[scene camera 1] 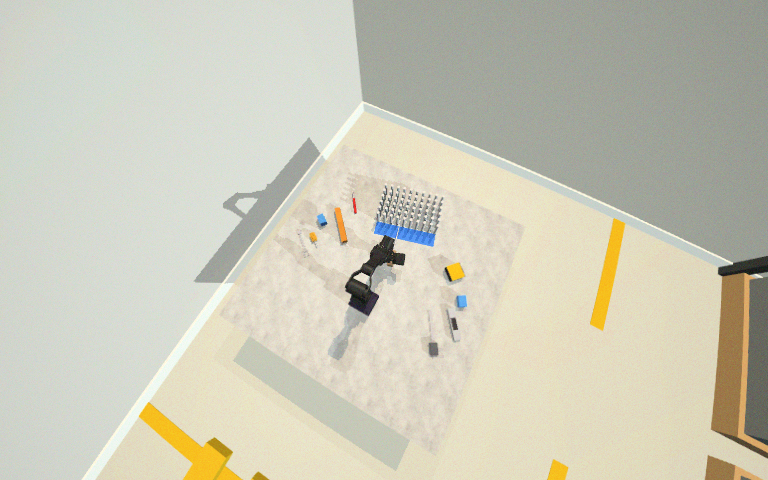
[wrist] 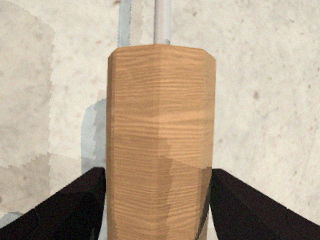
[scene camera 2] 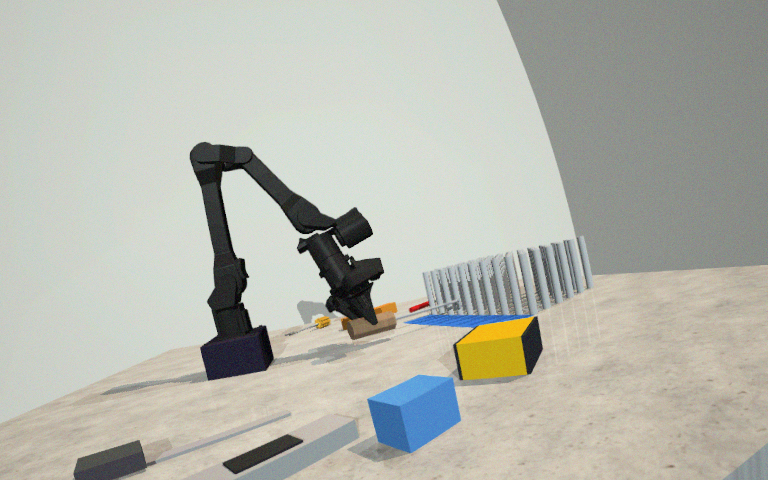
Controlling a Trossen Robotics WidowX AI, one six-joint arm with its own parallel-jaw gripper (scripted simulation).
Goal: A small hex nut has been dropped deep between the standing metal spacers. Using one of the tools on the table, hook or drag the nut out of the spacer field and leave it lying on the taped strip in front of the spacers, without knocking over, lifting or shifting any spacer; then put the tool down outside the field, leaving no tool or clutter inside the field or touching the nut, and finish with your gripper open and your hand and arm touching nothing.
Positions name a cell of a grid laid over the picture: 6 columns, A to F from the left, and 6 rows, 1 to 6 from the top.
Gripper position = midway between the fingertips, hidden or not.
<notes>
I see my gripper (scene camera 2: C5), a yellow box (scene camera 2: D5), a blue block (scene camera 2: D6) and a blue taped strip (scene camera 2: D5).
My gripper is seen too in the wrist view (wrist: C5). The blue taped strip is seen too in scene camera 1 (scene camera 1: D3). The wrist view does not show the yellow box: it is out of frame.
</notes>
